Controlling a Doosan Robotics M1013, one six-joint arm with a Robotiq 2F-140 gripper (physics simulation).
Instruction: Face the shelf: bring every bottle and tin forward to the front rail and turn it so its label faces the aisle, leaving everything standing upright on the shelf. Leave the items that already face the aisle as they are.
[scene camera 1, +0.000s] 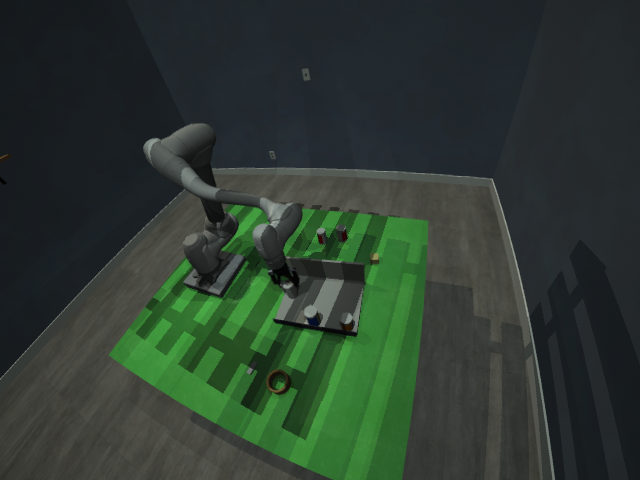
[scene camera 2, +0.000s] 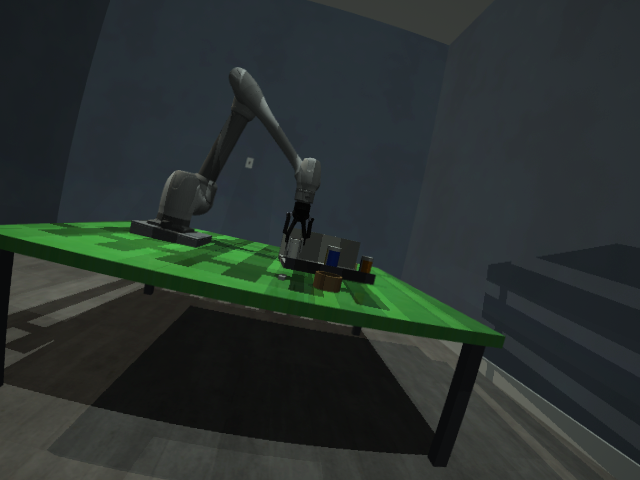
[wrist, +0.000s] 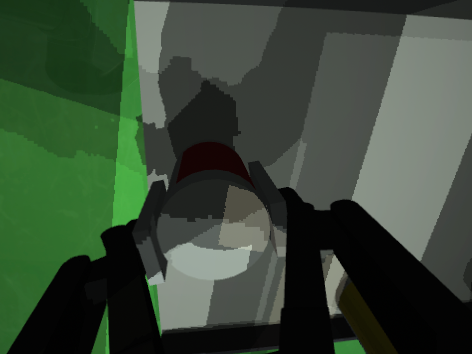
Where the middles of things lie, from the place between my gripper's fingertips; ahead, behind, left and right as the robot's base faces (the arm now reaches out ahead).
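From my hand, the grey shelf (scene camera 1: 354, 271) is 160 mm ahead and 20 mm above. There's a grey shelf tray (scene camera 1: 332, 297) too, and that one's 160 mm ahead of my hand and 60 mm below it.
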